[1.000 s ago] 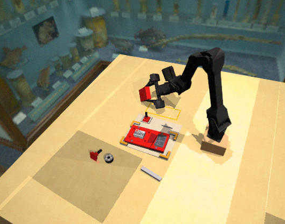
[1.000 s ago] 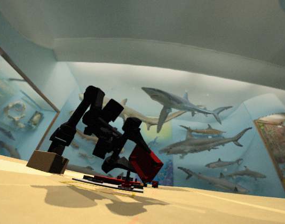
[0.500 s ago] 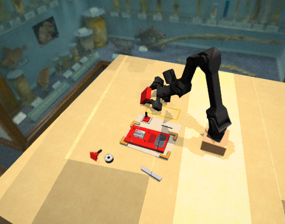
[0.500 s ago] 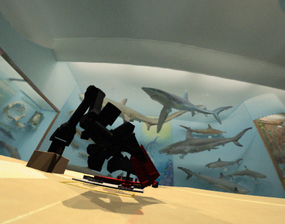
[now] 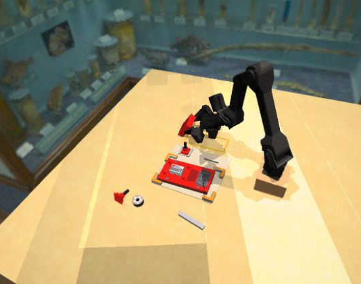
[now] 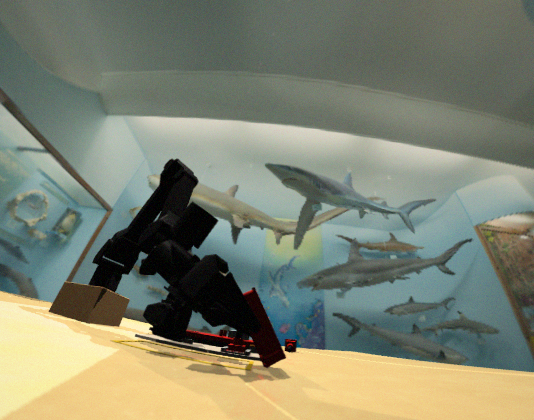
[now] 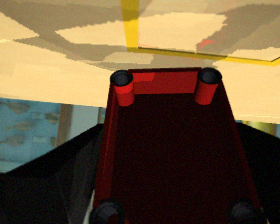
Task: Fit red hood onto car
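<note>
Now: the red hood 10 mm above my gripper tip. Also, from my gripper tip: grey engine block (100 mm behind, 230 mm to the left, 20 mm below); then grey wheel (60 mm behind, 400 mm to the left, 30 mm below).
</note>
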